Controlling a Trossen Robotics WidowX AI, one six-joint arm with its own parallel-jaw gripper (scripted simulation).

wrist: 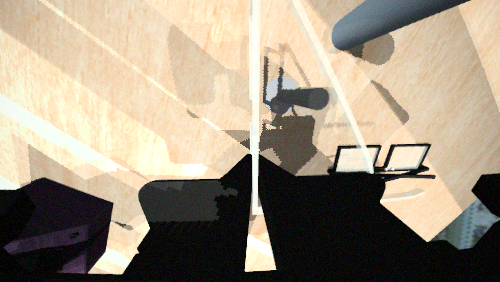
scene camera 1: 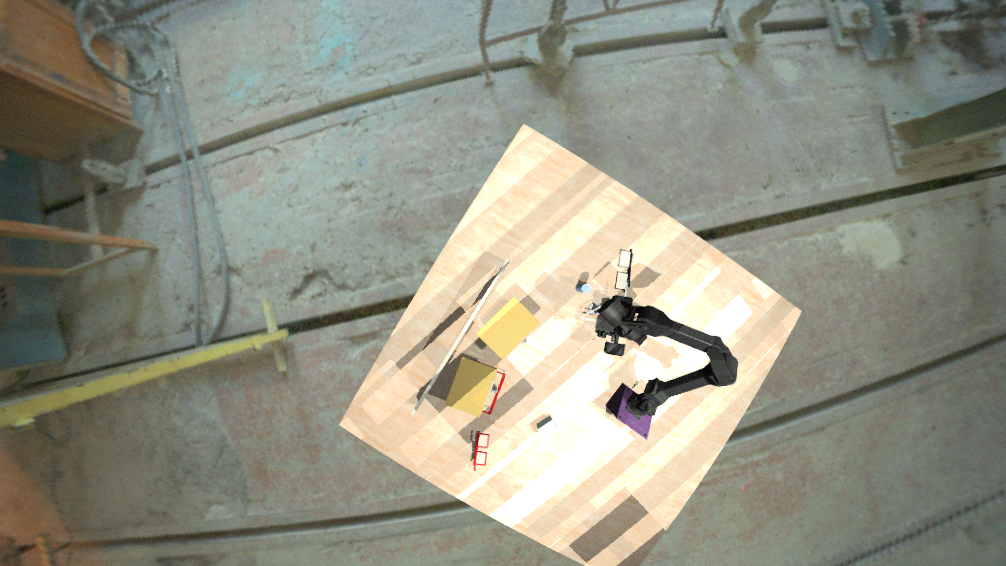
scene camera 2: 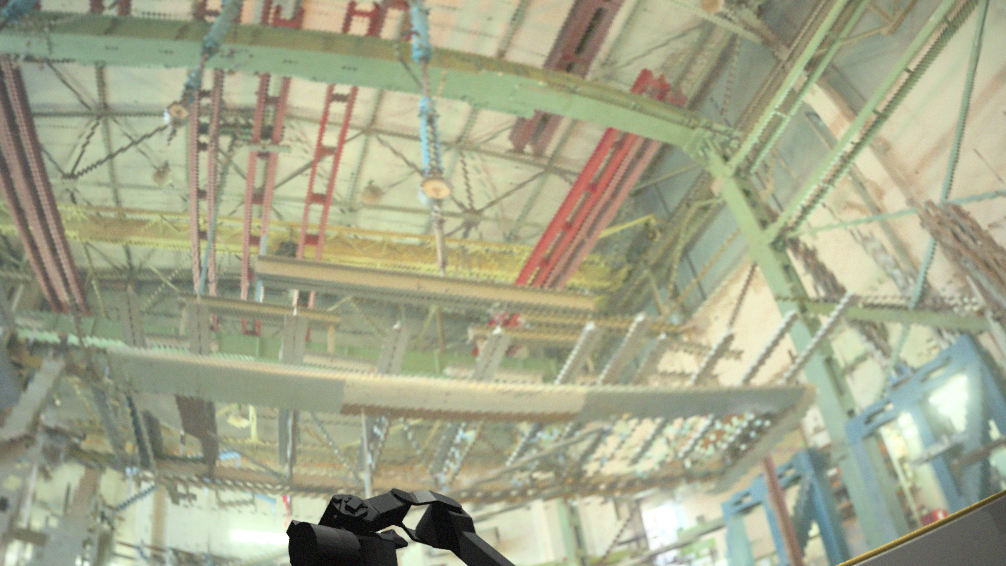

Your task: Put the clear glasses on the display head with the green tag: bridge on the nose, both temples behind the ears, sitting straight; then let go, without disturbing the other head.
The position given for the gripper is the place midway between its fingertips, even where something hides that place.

In view: the gripper [scene camera 1: 610, 322].
The gripper also shows in the wrist view [wrist: 252, 158].
